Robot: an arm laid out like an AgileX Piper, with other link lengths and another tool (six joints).
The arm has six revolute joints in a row. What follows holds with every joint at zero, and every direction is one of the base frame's. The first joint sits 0.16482 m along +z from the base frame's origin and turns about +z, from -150 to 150 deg. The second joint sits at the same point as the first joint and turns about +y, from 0 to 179.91 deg. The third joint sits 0.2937 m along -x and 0.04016 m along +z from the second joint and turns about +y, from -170 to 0 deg. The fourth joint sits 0.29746 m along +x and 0.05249 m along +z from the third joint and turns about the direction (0.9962, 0, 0.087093), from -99.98 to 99.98 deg. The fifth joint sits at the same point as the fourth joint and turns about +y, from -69.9 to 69.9 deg. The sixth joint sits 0.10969 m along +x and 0.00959 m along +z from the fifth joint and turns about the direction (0.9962, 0, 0.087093), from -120 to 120 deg. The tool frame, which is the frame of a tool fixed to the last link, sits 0.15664 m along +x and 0.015 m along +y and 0.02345 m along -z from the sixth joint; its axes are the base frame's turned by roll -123.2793, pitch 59.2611 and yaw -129.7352 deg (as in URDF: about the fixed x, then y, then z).
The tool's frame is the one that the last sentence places.
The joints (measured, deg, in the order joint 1, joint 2, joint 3, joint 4, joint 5, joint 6), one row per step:
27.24 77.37 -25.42 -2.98 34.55 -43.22
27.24 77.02 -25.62 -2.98 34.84 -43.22
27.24 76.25 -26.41 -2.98 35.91 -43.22
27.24 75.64 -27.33 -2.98 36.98 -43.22
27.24 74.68 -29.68 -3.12 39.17 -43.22
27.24 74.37 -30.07 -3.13 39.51 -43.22
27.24 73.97 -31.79 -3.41 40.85 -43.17
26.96 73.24 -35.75 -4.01 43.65 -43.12
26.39 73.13 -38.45 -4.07 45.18 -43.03
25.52 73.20 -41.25 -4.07 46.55 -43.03
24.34 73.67 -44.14 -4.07 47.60 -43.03
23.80 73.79 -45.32 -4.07 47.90 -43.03
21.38 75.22 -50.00 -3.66 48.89 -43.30
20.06 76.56 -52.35 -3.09 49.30 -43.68
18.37 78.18 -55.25 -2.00 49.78 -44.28
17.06 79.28 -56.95 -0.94 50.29 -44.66
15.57 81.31 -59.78 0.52 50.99 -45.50
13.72 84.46 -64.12 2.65 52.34 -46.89
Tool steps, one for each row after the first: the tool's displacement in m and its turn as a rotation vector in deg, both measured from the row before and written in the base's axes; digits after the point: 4 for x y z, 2 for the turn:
0.0012 0.0006 0.0020 0.11 -0.24 -0.01
0.0033 0.0015 0.0059 0.19 -0.46 -0.04
0.0037 0.0017 0.0060 0.18 -0.43 -0.04
0.0099 0.0041 0.0137 0.35 -1.08 0.01
0.0020 0.0009 0.0029 0.15 -0.33 -0.01
0.0074 0.0025 0.0094 0.13 -0.81 0.06
0.0171 0.0045 0.0219 0.34 -1.96 -0.13
0.0116 0.0025 0.0140 0.50 -1.19 -0.72
0.0125 0.0013 0.0142 0.56 -1.25 -0.96
0.0139 -0.0001 0.0134 0.55 -1.26 -1.25
0.0063 -0.0003 0.0060 0.30 -0.70 -0.56
0.0241 -0.0025 0.0194 1.11 -1.97 -2.38
0.0116 -0.0015 0.0063 0.57 -0.41 -1.18
0.0141 -0.0014 0.0078 1.01 -0.47 -1.50
0.0072 -0.0019 0.0032 0.85 0.18 -1.29
0.0121 -0.0005 0.0043 1.06 0.21 -1.14
0.0172 0.0003 0.0056 1.45 0.51 -1.11

